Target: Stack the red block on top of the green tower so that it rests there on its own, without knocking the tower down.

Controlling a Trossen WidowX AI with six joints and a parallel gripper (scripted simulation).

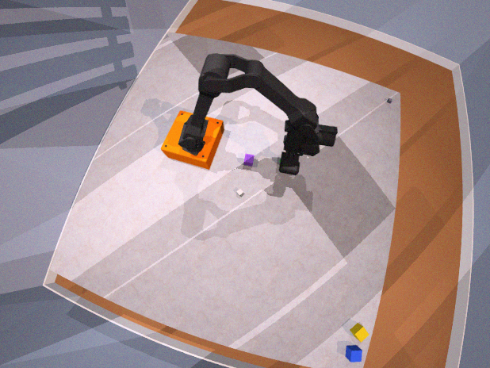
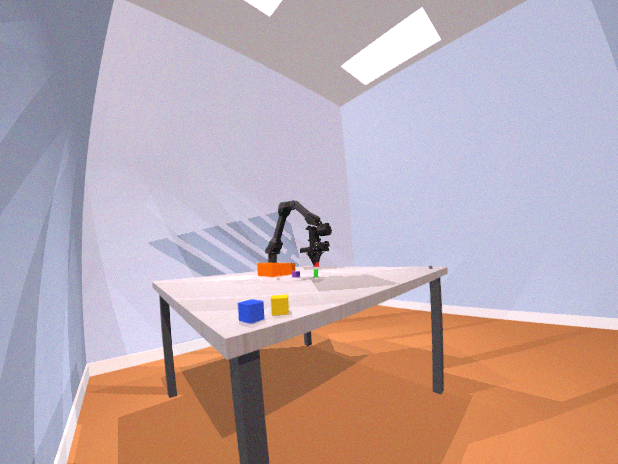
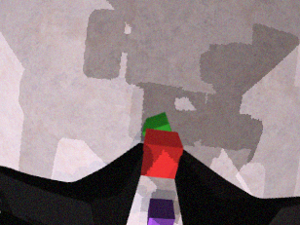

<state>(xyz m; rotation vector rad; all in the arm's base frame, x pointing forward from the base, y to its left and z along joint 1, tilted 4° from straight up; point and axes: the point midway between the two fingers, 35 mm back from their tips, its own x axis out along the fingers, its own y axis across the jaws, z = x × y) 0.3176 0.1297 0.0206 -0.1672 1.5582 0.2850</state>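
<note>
Right now my gripper tip is 12 cm past the purple block, 6 cm to the left of it and 5 cm above it. From my gripper tip the other things lie so: red block (right at my gripper tip); tiny white cube (19 cm to the right, 10 cm behind, 6 cm below); yellow block (54 cm ahead, 45 cm to the right, 5 cm below).
</note>
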